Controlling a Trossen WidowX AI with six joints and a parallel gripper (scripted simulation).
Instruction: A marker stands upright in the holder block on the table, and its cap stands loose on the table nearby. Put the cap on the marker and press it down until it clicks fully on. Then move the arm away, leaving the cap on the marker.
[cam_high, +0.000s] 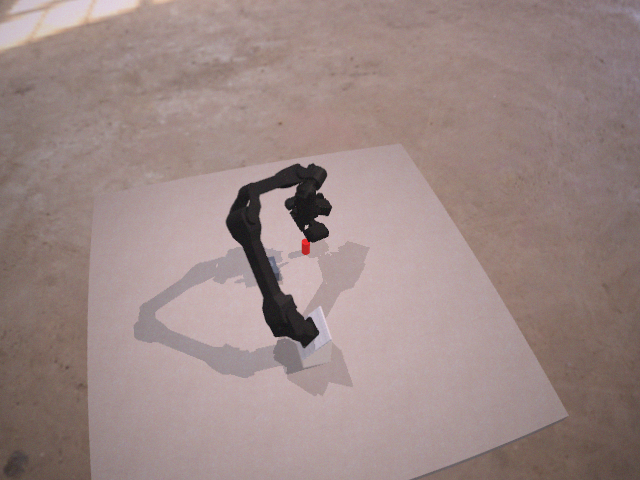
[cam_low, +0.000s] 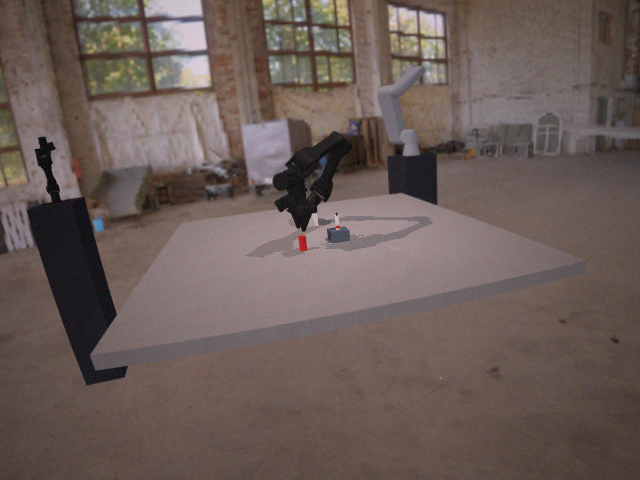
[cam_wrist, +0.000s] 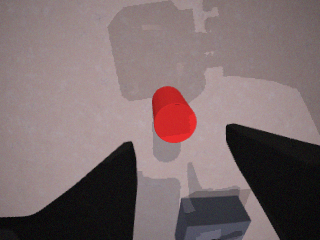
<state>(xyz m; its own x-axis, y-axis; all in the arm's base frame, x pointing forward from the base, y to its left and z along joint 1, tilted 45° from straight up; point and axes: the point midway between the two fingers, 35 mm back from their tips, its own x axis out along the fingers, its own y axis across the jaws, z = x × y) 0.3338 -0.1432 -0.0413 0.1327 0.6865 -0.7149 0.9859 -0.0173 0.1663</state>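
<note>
Right now my gripper tip is 50 mm above the red cap. The rest, counted from my gripper tip: white marker (150 mm to the left, 40 mm behind, 10 mm above); grey holder block (150 mm to the left, 50 mm below, 40 mm behind).
</note>
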